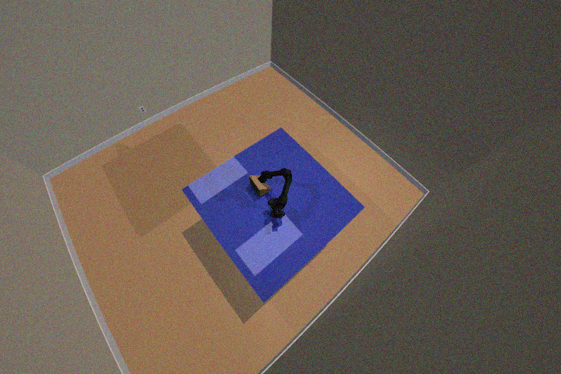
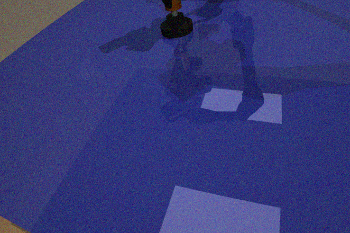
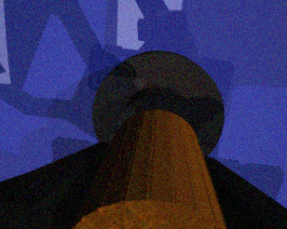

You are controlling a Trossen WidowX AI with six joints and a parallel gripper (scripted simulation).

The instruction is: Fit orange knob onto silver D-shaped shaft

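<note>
Right now the orange knob is 30 mm above my gripper tip. From my gripper tip the other things lie so: round pedestal: 40 mm below.
</note>
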